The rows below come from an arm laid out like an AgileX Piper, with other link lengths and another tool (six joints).
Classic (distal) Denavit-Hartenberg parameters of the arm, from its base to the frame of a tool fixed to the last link. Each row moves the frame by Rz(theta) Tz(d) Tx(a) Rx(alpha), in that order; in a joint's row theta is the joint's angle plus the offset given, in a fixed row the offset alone. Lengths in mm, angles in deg.
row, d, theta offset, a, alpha
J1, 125.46, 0, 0, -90
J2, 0, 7.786, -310.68, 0
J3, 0, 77.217, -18.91, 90
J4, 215.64, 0, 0, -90
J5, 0, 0, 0, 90
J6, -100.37, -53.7, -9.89, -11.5
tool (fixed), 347.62, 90, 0, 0
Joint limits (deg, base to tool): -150..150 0..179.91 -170..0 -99.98..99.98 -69.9..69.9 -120..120
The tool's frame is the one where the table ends.
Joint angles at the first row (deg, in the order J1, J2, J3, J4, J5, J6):
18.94 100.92 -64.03 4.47 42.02 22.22
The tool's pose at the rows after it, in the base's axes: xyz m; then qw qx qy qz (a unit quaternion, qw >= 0):
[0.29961 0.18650 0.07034 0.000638 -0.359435 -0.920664 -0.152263]
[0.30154 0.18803 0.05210 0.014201 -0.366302 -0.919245 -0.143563]
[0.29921 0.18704 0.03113 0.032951 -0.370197 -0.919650 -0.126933]
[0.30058 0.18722 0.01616 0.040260 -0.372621 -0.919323 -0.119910]
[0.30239 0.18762 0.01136 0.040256 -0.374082 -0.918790 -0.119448]
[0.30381 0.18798 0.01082 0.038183 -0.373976 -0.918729 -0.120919]
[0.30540 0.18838 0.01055 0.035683 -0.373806 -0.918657 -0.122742]
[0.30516 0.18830 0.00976 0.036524 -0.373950 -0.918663 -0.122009]
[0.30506 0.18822 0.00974 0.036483 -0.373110 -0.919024 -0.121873]
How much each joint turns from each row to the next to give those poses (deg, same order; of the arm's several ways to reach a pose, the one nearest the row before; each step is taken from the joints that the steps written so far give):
0.00 2.40 1.95 0.57 -4.84 1.14
0.00 3.23 0.07 0.42 -1.40 0.20
0.00 3.53 0.00 0.00 -0.63 0.01
0.00 2.58 0.00 0.05 -1.40 0.00
0.00 0.84 0.00 0.00 -0.80 0.12
0.00 0.11 0.00 0.00 -0.40 0.01
0.00 0.07 0.00 0.00 -0.42 0.00
0.00 0.13 0.00 0.00 0.00 0.00
0.00 0.00 0.00 0.00 0.00 -0.11

